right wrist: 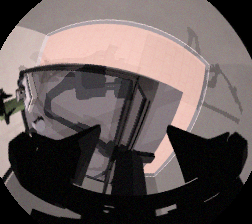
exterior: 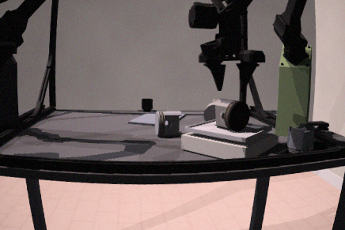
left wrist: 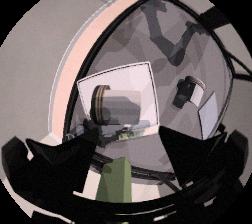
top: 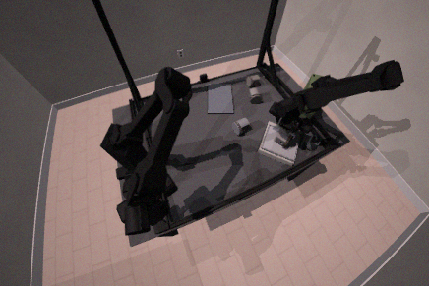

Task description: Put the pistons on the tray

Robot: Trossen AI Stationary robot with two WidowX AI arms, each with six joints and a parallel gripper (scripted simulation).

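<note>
Right now the white scale pan is 130 mm below my left hand and 30 mm ahead of it. Round my left hand: flat grey steel tray: 380 mm behind, 180 mm below, 170 mm to the right; piston: 430 mm behind, 140 mm below, 60 mm to the left.
</note>
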